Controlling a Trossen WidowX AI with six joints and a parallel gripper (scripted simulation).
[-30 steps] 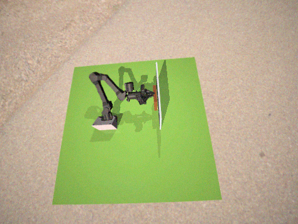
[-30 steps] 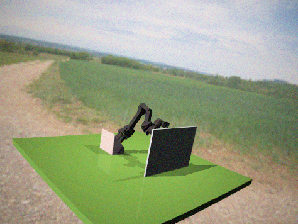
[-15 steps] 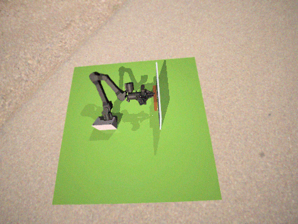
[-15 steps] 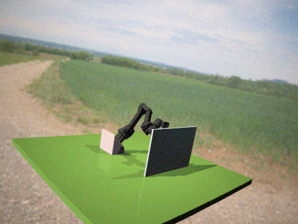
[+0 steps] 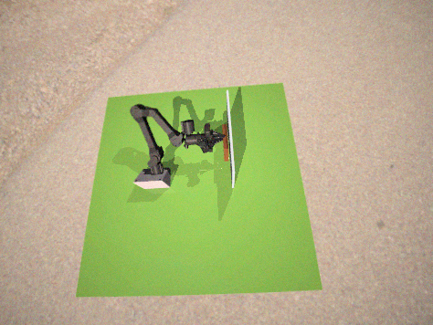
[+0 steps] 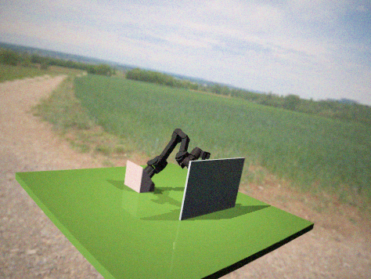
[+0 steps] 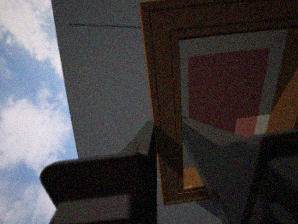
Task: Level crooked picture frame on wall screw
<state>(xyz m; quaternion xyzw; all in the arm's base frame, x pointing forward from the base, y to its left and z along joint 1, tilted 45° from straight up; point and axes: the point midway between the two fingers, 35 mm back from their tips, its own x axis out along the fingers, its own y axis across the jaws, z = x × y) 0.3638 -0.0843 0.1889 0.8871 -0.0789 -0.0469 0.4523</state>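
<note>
The picture frame lies 5 cm below my gripper tip, 1 cm to the right of it and 1 cm ahead of it. Round my gripper tip: wall panel (7 cm below, 2 cm ahead, 1 cm to the left).
</note>
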